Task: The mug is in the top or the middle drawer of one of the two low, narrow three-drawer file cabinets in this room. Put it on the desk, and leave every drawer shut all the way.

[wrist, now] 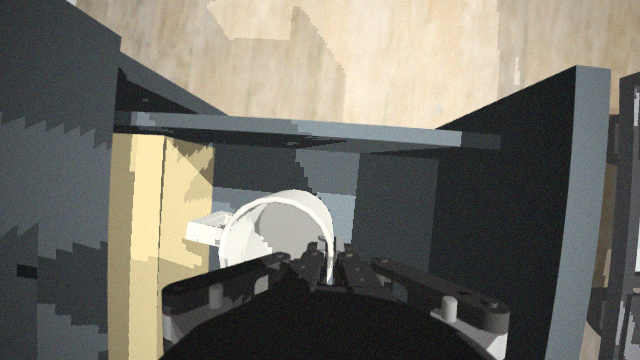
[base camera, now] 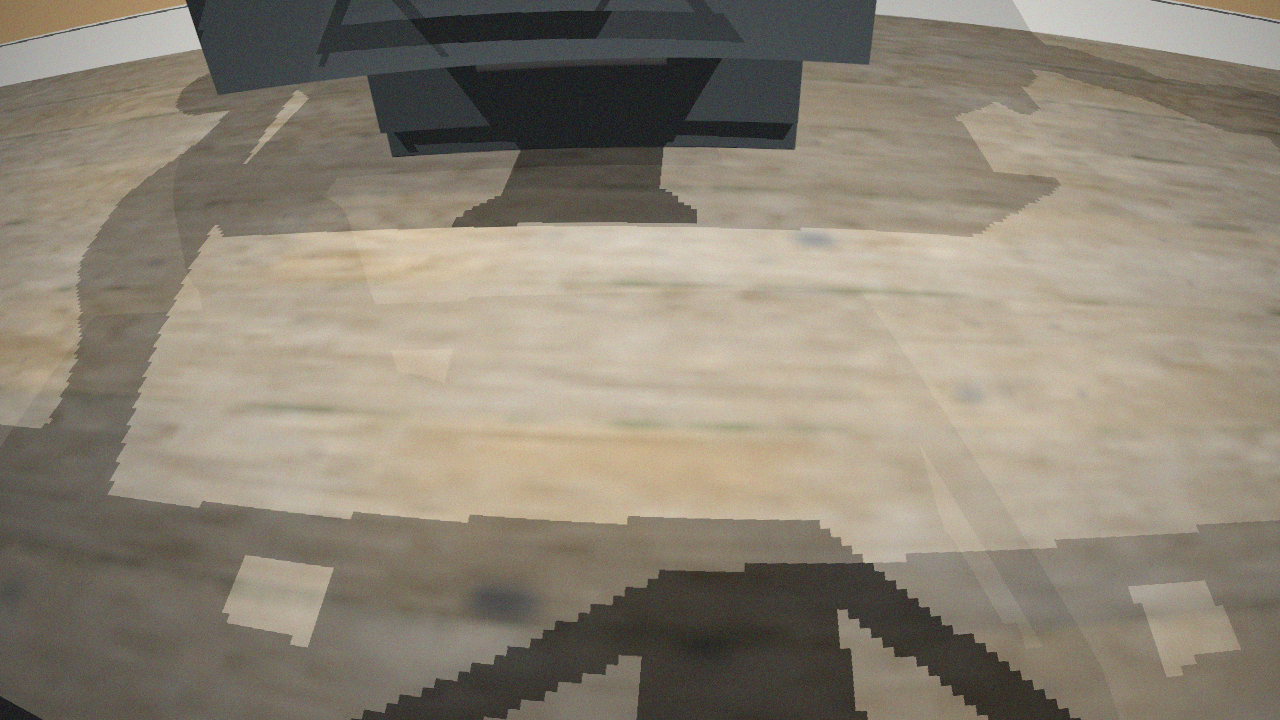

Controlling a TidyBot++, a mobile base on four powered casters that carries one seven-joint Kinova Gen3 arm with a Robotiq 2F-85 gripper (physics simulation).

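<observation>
The white mug [wrist: 292, 222] stands upright in an open drawer [wrist: 590, 165] [base camera: 268, 67] of a dark grey file cabinet [wrist: 55, 165] [base camera: 751, 98]. Its handle points left in the wrist view, toward the cabinet. My gripper [wrist: 330, 249] reaches down into the drawer and is shut on the right side of the mug's rim, with one finger inside and one outside. The mug's near part is hidden by the gripper. I cannot tell from these views which drawer is open. The desk does not show.
A pale yellow block-like surface [wrist: 147, 200] lies at the cabinet end of the drawer, left of the mug. The drawer's side wall [wrist: 300, 125] runs beyond the mug. Wooden floor [base camera: 626, 358] lies in front of the cabinet, and a white skirting [base camera: 948, 26] runs behind it.
</observation>
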